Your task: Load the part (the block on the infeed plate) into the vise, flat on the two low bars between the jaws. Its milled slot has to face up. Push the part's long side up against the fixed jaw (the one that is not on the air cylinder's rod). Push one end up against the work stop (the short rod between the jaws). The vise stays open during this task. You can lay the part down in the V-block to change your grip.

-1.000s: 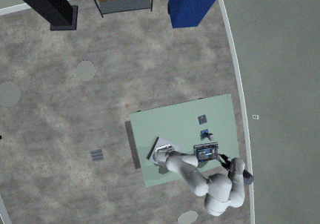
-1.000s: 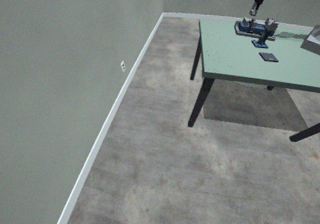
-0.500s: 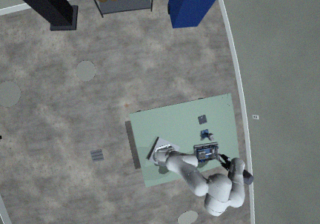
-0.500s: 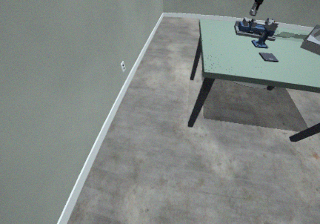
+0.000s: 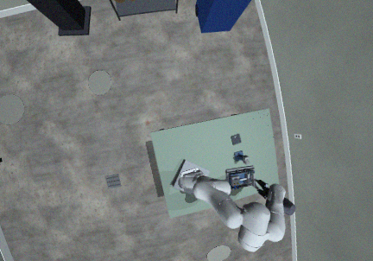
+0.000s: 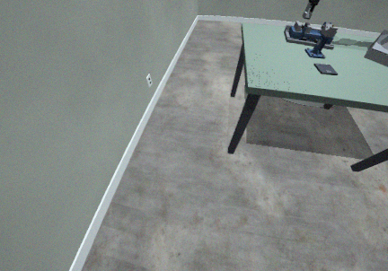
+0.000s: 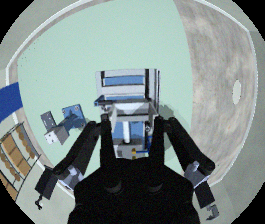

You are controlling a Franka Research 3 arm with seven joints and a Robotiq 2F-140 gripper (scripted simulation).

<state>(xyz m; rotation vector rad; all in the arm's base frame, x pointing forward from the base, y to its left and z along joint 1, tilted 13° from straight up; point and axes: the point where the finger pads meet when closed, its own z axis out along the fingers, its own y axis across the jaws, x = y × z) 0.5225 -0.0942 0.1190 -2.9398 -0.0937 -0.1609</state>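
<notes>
My hand is 20 mm above the part. From my hand the other things lie so: vise 70 mm behind, 20 mm to the left, 130 mm below.
</notes>
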